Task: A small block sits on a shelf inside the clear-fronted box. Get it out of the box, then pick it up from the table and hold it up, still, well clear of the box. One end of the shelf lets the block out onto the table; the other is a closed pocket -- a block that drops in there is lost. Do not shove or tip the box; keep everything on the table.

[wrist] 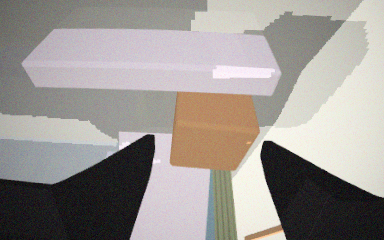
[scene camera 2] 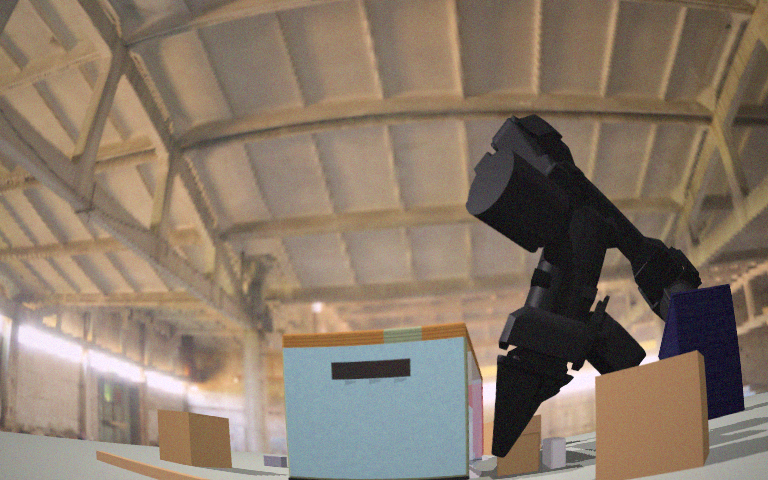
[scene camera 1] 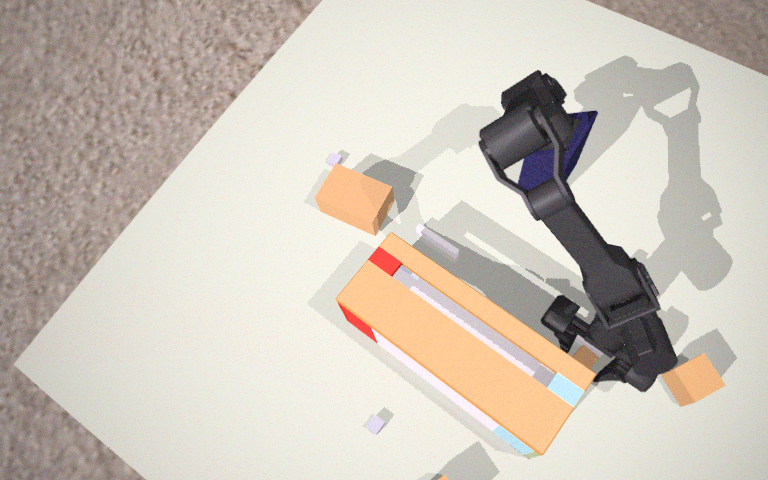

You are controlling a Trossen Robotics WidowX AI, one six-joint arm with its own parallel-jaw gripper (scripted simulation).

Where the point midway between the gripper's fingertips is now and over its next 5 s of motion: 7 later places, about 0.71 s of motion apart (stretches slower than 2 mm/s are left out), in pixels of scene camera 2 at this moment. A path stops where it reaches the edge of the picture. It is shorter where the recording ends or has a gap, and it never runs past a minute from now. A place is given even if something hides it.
The gripper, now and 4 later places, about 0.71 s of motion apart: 497, 455; 502, 437; 507, 355; 535, 303; 554, 288
